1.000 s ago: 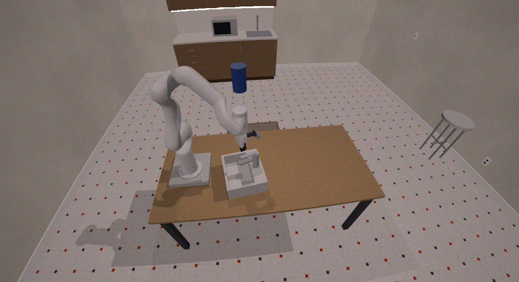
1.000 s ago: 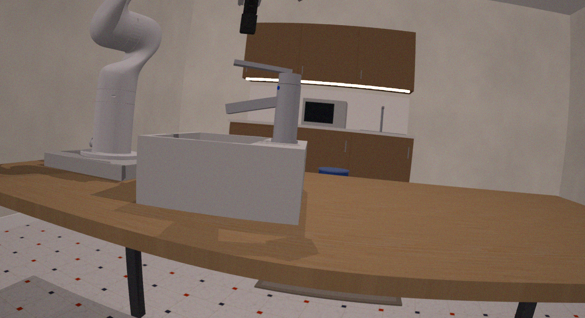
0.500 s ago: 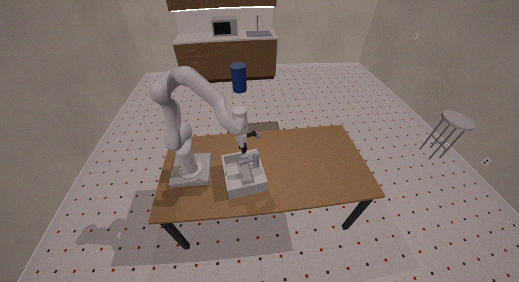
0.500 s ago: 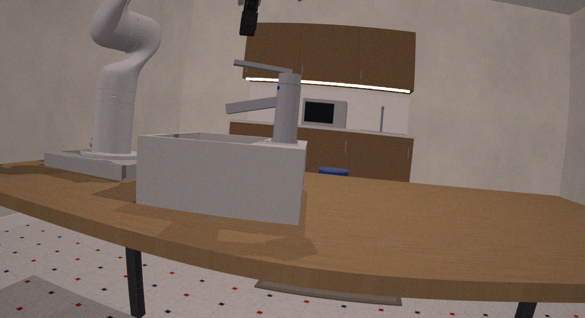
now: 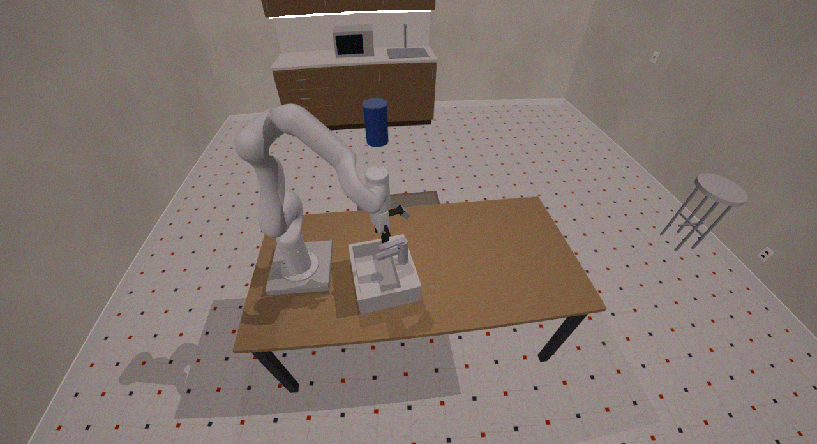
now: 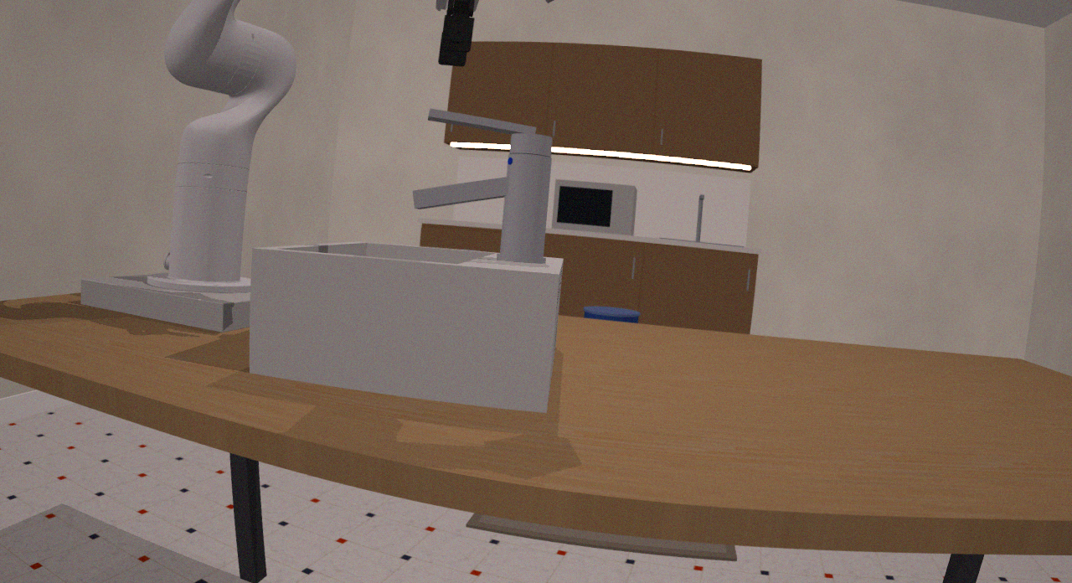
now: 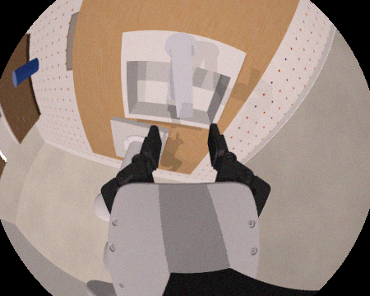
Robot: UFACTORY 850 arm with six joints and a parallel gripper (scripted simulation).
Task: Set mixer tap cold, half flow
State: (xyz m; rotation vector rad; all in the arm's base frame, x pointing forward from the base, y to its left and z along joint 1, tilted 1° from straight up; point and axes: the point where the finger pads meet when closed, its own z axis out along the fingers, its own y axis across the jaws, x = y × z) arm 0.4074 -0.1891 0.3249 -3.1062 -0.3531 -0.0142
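Right now the flat lever is 40 mm ahead of my hand, 10 mm to the left of it and 90 mm below it. Also, from my hand: white sink basin: 20 mm behind, 20 mm to the left, 320 mm below.
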